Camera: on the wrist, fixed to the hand. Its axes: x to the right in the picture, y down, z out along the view.
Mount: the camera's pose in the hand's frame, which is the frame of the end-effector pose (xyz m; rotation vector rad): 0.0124 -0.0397 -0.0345 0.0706 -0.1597 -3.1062
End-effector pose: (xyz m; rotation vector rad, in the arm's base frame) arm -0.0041 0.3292 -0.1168 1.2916 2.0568 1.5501
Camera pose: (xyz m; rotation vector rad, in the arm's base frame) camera -0.0534 0.3152 -0.1341 -1.5776 1.0838 -0.3778
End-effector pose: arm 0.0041 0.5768 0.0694 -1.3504 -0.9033 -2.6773
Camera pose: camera -0.0392 0.5957 0.0432 -0.4990 0.9545 -0.0225
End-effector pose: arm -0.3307 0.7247 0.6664 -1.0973 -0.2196 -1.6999
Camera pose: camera -0.3832 0.7125 0.6702 -0.1341 1.1211 1.1373
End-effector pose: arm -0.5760 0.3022 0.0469 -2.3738 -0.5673 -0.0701
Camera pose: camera -0.5779 0.3115 0.1001 -0.6558 2.9094 0.9068
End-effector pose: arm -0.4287 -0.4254 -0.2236 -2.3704 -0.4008 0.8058
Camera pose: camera -0.4009 -0.4042 -0.1824 0.4189 -2.3696 -0.6416
